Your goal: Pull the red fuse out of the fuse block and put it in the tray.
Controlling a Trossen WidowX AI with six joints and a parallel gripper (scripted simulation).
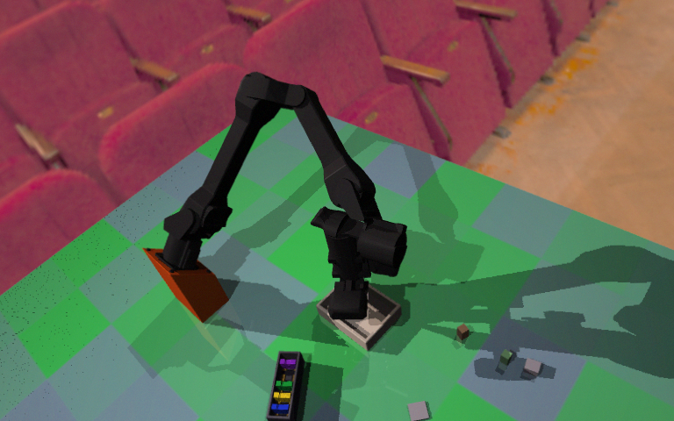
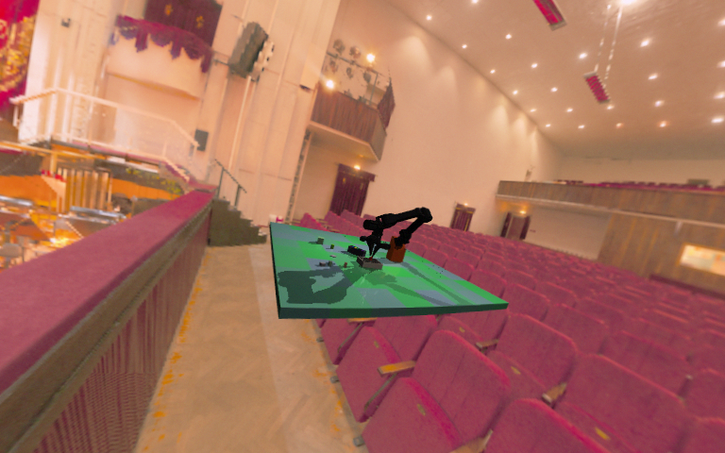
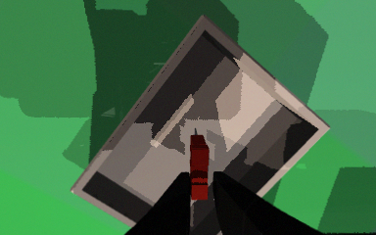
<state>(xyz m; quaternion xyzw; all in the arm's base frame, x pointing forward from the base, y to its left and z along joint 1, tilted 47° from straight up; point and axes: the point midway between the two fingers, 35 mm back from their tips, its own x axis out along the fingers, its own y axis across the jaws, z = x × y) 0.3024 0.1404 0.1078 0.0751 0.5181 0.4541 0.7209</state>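
Right now the red fuse is 2 cm below my gripper tip. The rest, counted from my gripper tip: grey tray (5 cm below); purple fuse (17 cm to the right, 3 cm below, 3 cm behind); green fuse (20 cm to the right, 3 cm below).
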